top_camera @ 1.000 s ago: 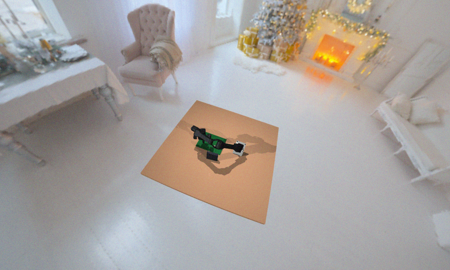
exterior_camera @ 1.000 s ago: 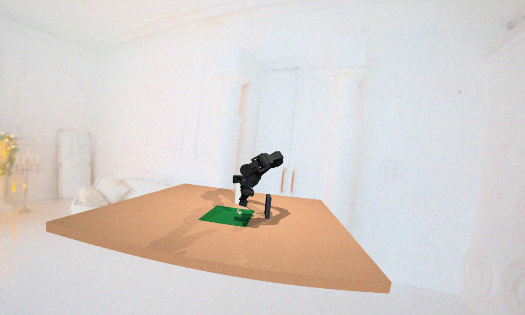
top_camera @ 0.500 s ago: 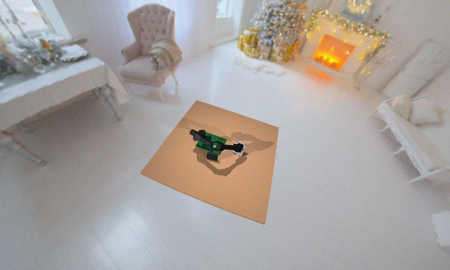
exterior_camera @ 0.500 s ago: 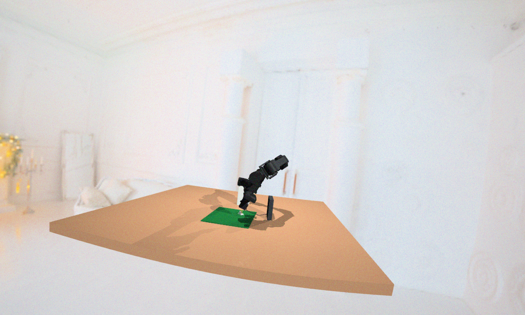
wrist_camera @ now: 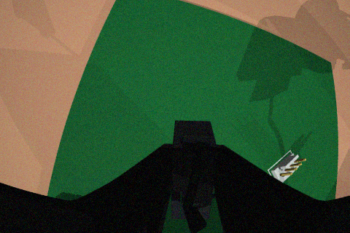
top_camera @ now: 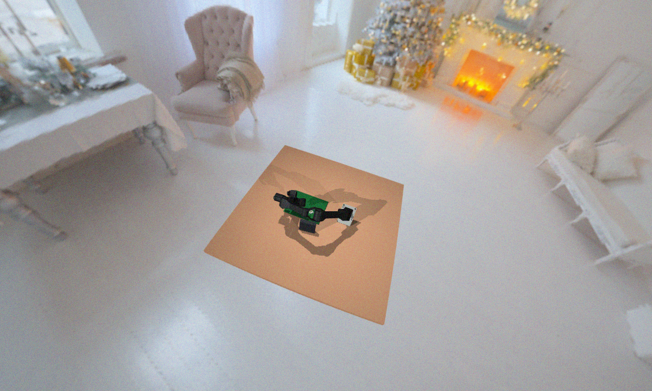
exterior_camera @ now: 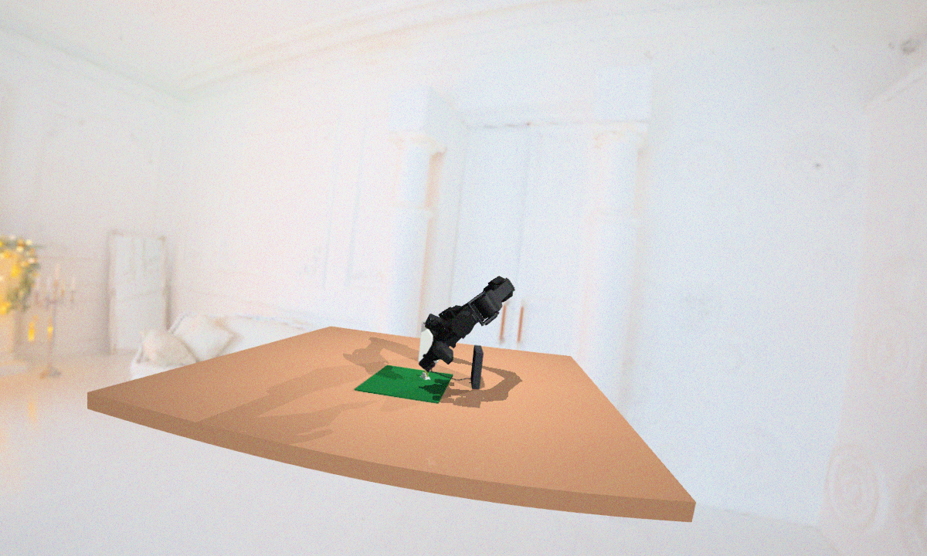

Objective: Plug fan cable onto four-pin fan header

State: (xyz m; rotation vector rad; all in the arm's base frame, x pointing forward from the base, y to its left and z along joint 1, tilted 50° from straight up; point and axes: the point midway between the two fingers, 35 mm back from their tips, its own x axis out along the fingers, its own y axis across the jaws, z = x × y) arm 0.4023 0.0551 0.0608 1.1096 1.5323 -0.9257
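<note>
Right now the green board is 6 cm behind my gripper tip, 6 cm to the right of it and 11 cm below it. The rest, counted from my gripper tip: dark plug 1 cm to the left, 1 cm below; black fan 15 cm behind, 14 cm to the left, 3 cm below.
</note>
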